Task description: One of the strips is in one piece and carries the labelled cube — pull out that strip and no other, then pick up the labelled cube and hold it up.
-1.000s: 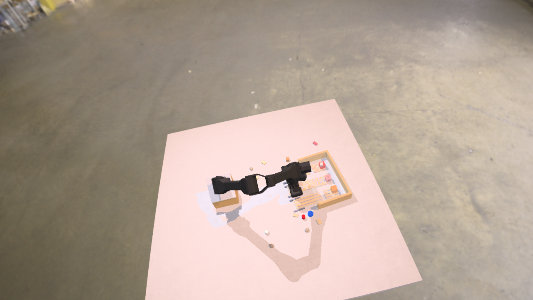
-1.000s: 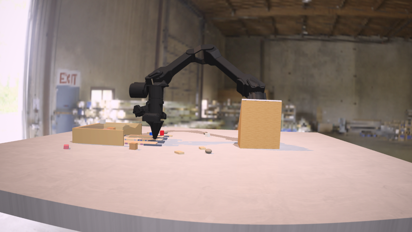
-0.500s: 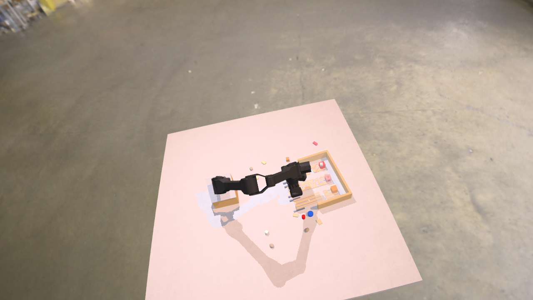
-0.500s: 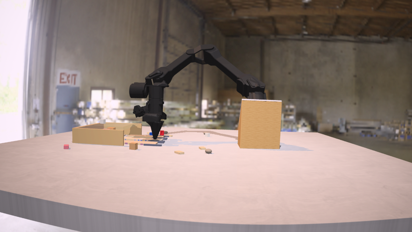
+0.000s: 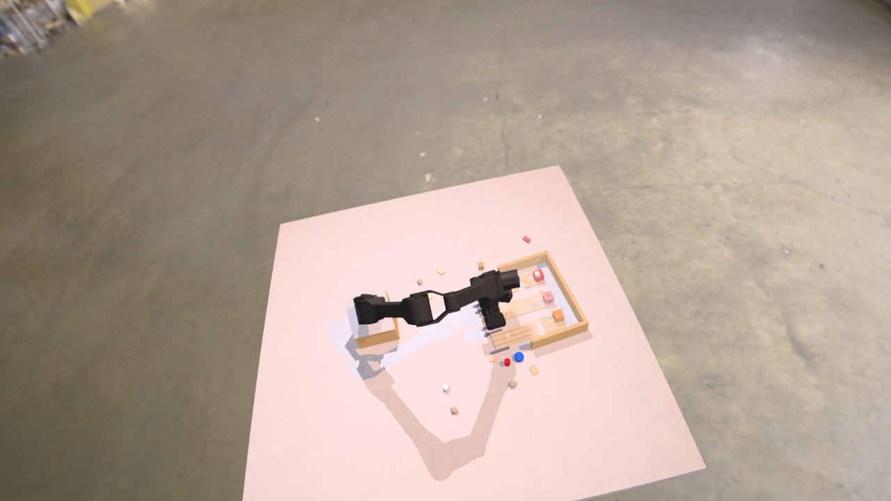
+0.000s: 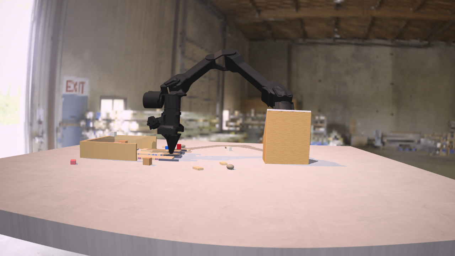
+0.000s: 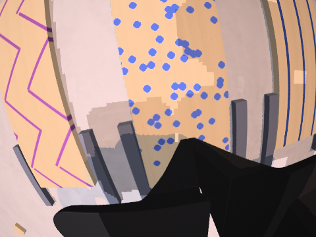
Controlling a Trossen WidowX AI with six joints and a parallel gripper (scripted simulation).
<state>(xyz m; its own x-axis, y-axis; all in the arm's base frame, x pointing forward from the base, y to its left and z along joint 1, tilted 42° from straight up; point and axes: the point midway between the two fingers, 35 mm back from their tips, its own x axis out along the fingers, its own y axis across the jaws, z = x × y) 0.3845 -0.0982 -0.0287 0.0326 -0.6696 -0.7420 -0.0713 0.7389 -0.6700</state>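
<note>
My gripper tip is now 210 mm short of the pink cube marked x, 20 mm below it and 10 mm to the right of it. Also, from my gripper tip: blue disc 170 mm to the right, 60 mm ahead; red cylinder 180 mm to the right, 10 mm ahead, 10 mm above.
</note>
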